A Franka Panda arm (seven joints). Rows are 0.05 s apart.
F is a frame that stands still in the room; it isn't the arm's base.
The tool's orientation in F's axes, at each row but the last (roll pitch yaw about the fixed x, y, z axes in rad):
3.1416 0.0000 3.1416
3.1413 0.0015 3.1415
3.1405 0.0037 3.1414
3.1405 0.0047 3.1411
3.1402 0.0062 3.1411
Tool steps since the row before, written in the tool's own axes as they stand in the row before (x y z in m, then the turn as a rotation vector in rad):
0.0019 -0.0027 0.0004 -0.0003 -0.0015 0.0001
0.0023 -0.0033 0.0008 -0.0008 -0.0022 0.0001
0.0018 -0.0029 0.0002 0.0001 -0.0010 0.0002
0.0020 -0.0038 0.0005 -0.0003 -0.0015 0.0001
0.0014 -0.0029 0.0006 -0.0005 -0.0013 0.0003
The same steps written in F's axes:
-0.0019 -0.0027 -0.0004 0.0003 -0.0015 -0.0001
-0.0023 -0.0033 -0.0008 0.0008 -0.0022 -0.0001
-0.0018 -0.0029 -0.0002 -0.0001 -0.0010 -0.0002
-0.0020 -0.0038 -0.0005 0.0003 -0.0015 -0.0001
-0.0014 -0.0029 -0.0006 0.0005 -0.0013 -0.0003

